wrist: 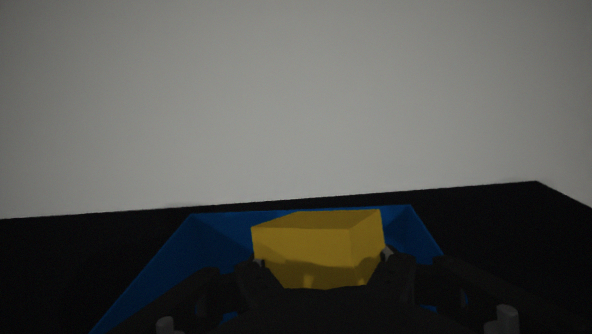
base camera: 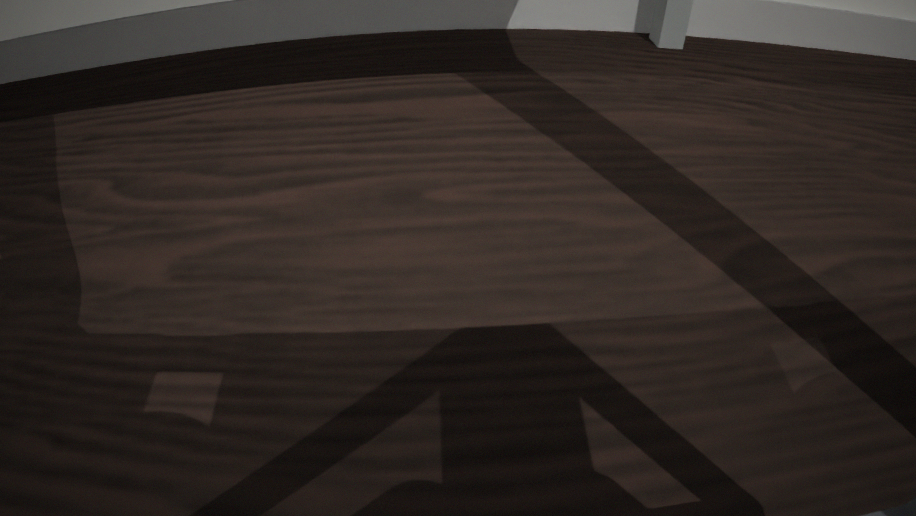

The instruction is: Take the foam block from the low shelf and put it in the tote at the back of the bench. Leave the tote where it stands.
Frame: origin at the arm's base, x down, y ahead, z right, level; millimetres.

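Seen in the pictures: gripper, fingertip midpoint: (wrist: 321, 254).
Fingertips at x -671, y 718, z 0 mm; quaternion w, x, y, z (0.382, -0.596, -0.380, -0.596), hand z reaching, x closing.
Note:
Offsets run from my fingertips to a thing's top centre. "pt": to the spot under its first point. Level surfaces: height alone.
My gripper (wrist: 321, 254) is shut on the yellow foam block @(dz +1, dx -55, dy -32 mm) (wrist: 305, 245), with a fingertip against its left and right sides, low in the wrist view. The blue tote @(pt dz -179, dx +92, dy +106 mm) (wrist: 185, 255) shows behind and around the block and the fingers; its far rim and parts of its left and right walls are visible. The block overlaps the tote's opening in this view; how high it is above the tote's floor cannot be told. The tote's near side is hidden by the gripper. The low shelf does not show in either view.
The black bench top @(dx +153 mm) (wrist: 490, 215) spreads on both sides of the tote and ends at a pale wall (wrist: 300, 100). In the base camera view, the dark wood floor @(dx +1067 mm) (base camera: 320, 224) has shadows across it, and a grey post (base camera: 669, 25) stands near the wall's foot.

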